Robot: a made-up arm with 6 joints. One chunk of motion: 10 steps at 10 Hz.
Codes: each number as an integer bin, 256 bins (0 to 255) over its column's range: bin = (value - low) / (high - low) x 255, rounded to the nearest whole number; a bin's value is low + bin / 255 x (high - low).
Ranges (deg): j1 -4.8..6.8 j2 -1.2..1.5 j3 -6.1..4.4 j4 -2.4..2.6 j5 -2..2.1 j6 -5.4..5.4
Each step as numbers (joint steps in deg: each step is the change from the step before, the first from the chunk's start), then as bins.
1 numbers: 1.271 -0.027 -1.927 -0.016 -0.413 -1.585
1 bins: 133 111 101 122 99 90
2 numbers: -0.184 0.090 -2.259 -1.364 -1.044 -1.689
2 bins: 101 122 93 53 59 88
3 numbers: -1.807 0.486 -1.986 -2.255 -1.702 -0.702
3 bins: 66 159 100 7 19 111
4 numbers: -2.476 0.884 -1.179 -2.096 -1.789 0.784
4 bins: 51 197 120 16 13 146
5 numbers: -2.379 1.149 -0.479 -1.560 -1.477 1.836
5 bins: 53 222 137 43 33 171
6 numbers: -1.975 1.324 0.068 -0.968 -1.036 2.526
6 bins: 62 238 150 73 60 187
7 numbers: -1.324 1.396 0.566 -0.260 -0.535 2.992
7 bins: 76 245 162 109 91 198
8 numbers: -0.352 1.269 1.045 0.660 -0.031 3.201
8 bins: 98 233 174 156 122 203
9 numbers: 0.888 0.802 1.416 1.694 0.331 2.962
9 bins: 125 189 183 209 145 197
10 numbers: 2.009 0.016 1.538 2.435 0.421 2.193
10 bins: 150 115 185 247 151 179
